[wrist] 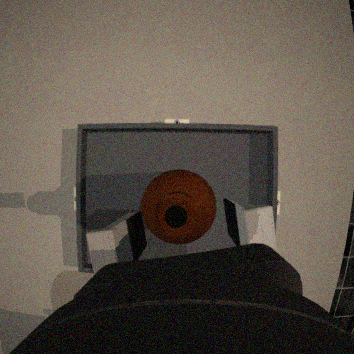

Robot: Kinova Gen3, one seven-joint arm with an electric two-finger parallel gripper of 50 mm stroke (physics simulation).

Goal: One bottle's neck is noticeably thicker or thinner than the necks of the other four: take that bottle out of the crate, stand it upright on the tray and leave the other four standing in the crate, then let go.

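Frame: origin at the arm's base, x ahead, y left, z up, level; millimetres.
Where they show: gripper, fingertip midpoint: (pixel 184 222).
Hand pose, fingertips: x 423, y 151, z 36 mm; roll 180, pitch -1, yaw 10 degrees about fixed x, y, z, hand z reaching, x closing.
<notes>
After its pixels a point has its place.
An orange-brown bottle (pixel 179 192) @(y 166, x 418, z -20 mm) stands upright on the grey tray (pixel 167 150) @(y 210, x 398, z -160 mm), seen from above with its round body and dark mouth. My gripper (pixel 184 222) @(y 151, x 423, z 36 mm) is open, its two fingers wide apart, one to the left and one to the right of the bottle's neck in the picture, with nothing held between them. The tray's near edge is hidden behind the gripper's body. The crate and the other four bottles do not show in the wrist view.
The tray lies on a beige surface (pixel 175 60) @(y 335, x 406, z -165 mm) and has raised walls with small pale tabs outside them. Shadows of the arm fall at the left. A dark area with thin grid lines (pixel 346 285) lies beyond the surface's right edge.
</notes>
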